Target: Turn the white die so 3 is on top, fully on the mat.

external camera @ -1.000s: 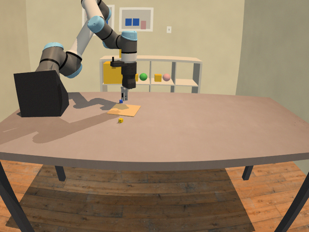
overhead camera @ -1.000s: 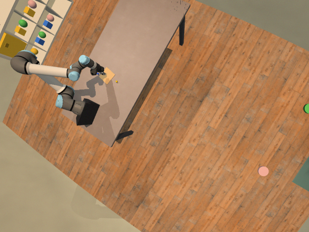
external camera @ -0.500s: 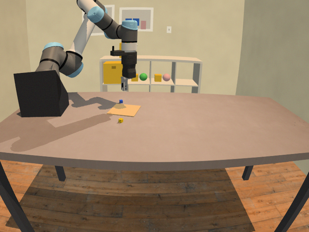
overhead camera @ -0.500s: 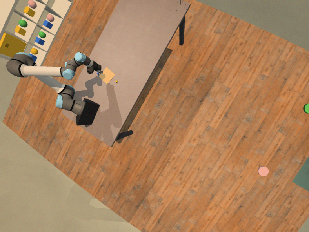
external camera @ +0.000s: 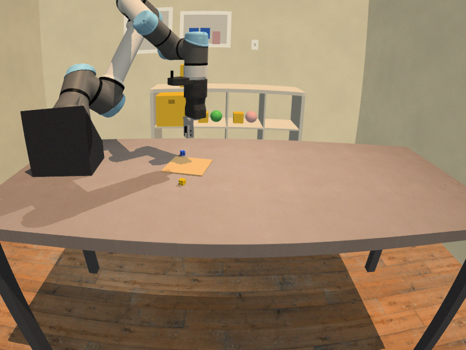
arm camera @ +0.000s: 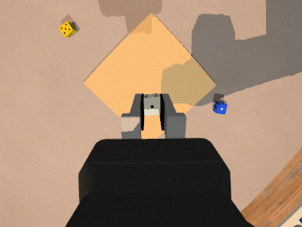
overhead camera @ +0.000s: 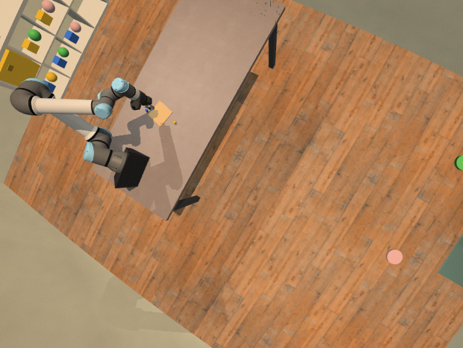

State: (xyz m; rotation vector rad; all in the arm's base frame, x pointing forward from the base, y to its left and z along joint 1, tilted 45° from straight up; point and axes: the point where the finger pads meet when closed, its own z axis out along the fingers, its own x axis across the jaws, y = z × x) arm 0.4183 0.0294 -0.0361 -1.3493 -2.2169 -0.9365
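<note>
Now: the white die 10 mm below my hand. The rest, counted from my hand: yellow die (20 mm behind, 140 mm to the right, 110 mm below); then mat (120 mm below); then blue die (20 mm behind, 110 mm to the left, 110 mm below).
</note>
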